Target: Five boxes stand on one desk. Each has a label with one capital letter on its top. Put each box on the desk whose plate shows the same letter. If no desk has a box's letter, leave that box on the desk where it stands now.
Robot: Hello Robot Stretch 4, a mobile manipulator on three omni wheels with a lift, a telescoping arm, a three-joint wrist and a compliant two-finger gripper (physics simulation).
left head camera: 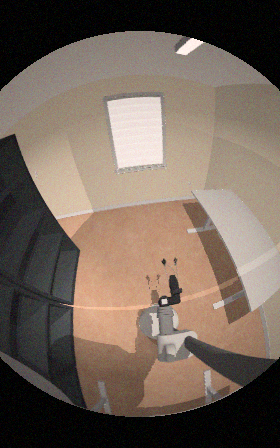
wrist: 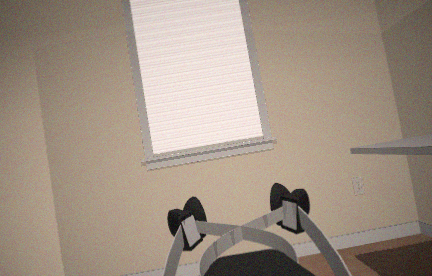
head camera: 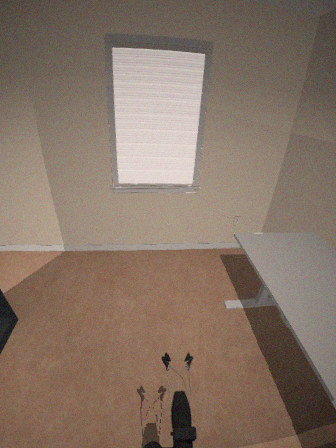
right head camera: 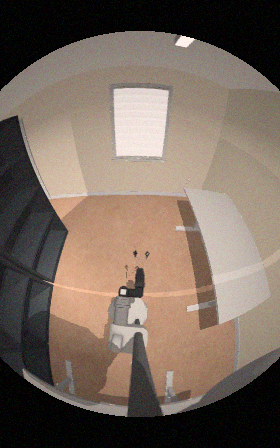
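Note:
My gripper (head camera: 177, 360) (left head camera: 169, 261) (right head camera: 141, 254) (wrist: 237, 206) is open, with nothing between its fingertips. It hangs above the brown floor, to the left of a pale grey desk (head camera: 300, 280) (left head camera: 235, 230) (right head camera: 225, 250) (wrist: 395, 150) and apart from it. That desk stands along the right wall, and no box shows on the visible part of its top. No letter plate shows on it in these views. Desk legs (left head camera: 102, 397) (right head camera: 170, 385) show at the bottom of both side head views. The five boxes and their labels do not show in these views.
A tall dark shelf unit (head camera: 6, 320) (left head camera: 20, 175) (right head camera: 25, 175) stands on the left. A bright window (head camera: 157, 115) (left head camera: 135, 132) (right head camera: 141, 122) (wrist: 197, 75) is in the wall ahead. The desk's foot (head camera: 240, 303) juts out over the floor on the right.

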